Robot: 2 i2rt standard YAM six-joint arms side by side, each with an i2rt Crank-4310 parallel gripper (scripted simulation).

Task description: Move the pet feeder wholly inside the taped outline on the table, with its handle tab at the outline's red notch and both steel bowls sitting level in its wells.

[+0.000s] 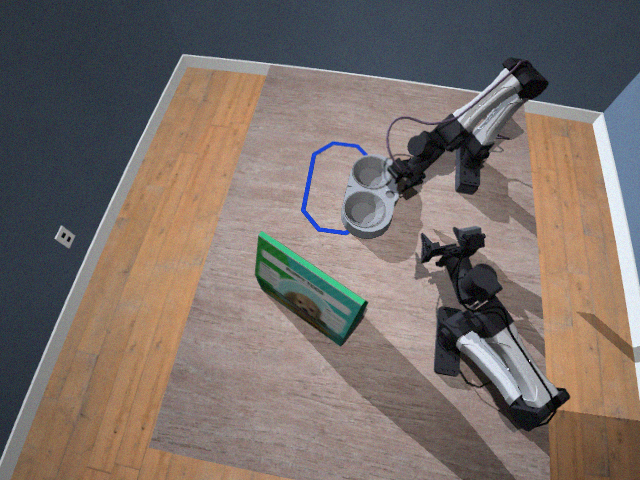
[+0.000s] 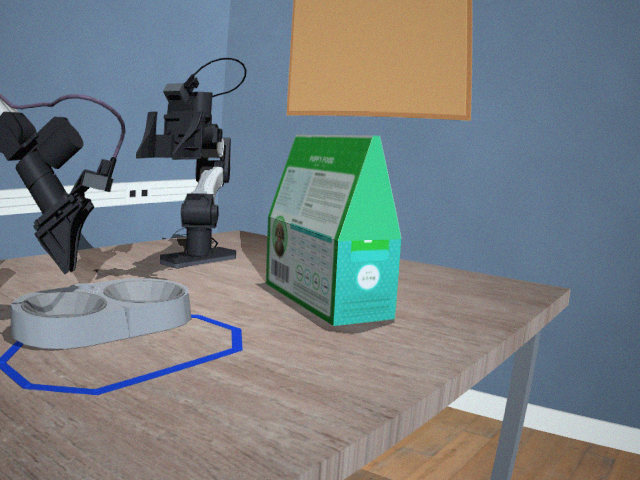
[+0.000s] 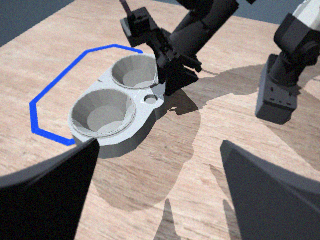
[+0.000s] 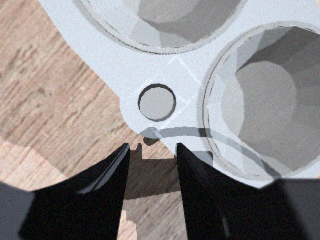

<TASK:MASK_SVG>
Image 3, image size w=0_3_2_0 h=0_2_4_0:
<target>my left gripper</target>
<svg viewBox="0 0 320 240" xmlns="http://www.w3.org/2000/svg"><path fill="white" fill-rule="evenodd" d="M223 140L220 146L220 154L242 240L320 240L320 182L264 160L229 140ZM97 138L91 138L62 154L27 168L0 176L0 240L75 239L100 150Z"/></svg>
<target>my right gripper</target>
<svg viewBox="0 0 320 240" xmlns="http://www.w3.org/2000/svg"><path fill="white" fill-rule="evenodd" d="M193 10L186 14L172 33L160 28L164 37L169 41L169 45L173 47L173 50L160 44L157 38L146 42L146 45L154 52L158 83L163 84L165 82L166 96L172 95L178 89L190 85L199 79L194 71L184 68L183 65L195 69L199 73L202 70L202 63L196 58L196 54L215 34L208 27L204 29L204 24L198 18L193 18L195 16Z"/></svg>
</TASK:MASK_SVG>
